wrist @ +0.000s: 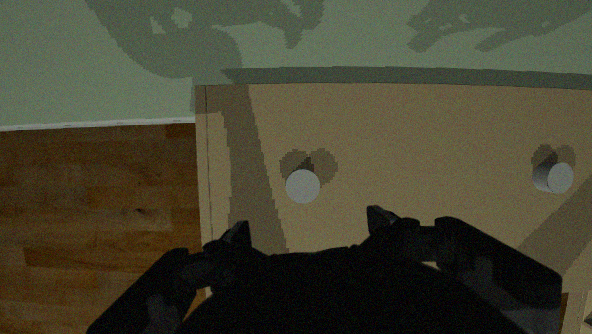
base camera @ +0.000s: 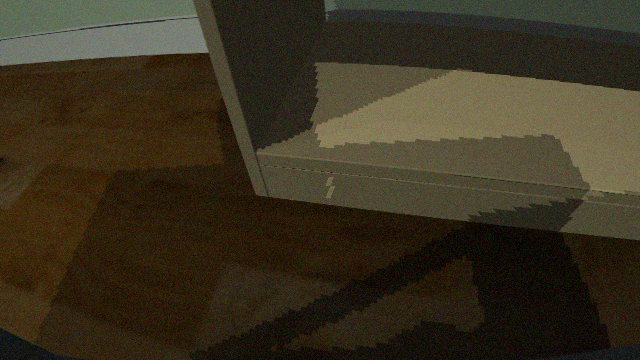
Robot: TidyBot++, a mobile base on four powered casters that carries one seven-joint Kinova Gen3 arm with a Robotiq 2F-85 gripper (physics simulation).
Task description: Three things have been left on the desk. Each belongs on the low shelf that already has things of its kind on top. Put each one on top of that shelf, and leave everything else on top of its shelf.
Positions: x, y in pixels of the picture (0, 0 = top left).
Scene:
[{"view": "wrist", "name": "my gripper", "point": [308, 226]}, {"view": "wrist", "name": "pale grey ball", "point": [302, 186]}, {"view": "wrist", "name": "pale grey ball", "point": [557, 177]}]

